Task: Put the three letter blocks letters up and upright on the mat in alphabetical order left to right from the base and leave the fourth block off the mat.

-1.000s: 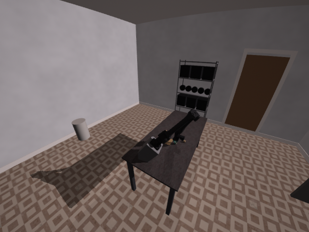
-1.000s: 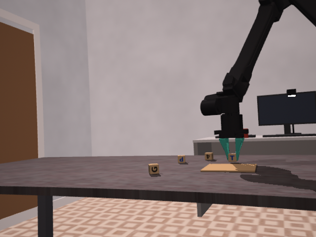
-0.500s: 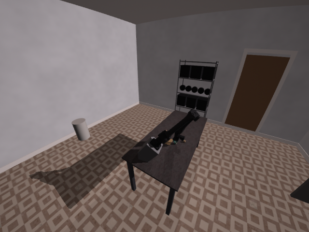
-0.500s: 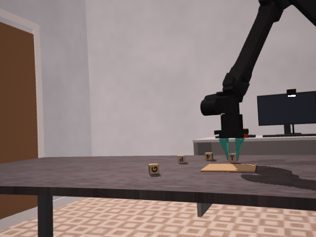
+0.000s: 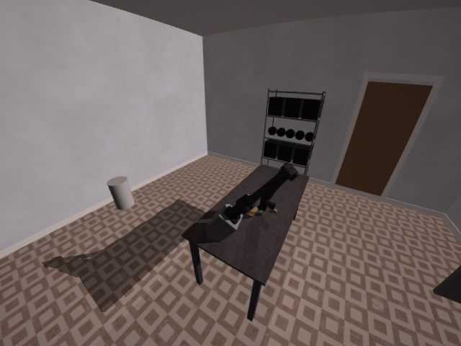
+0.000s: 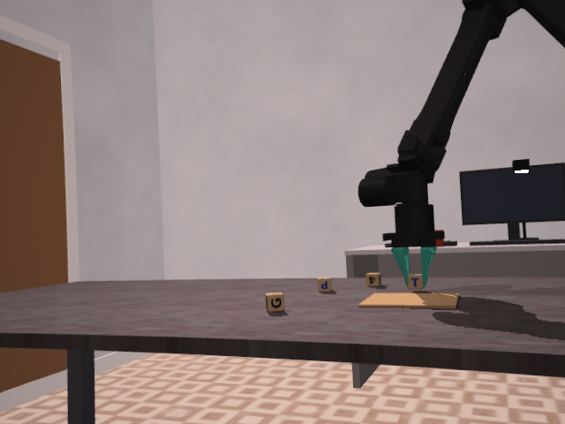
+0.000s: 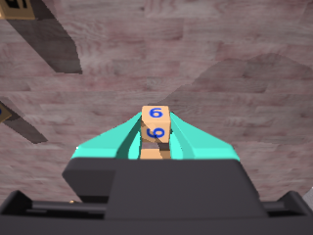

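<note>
Right now the block is right at my hand. The rest, counted from my hand: mat: 13 cm to the left, 1 cm below.
</note>
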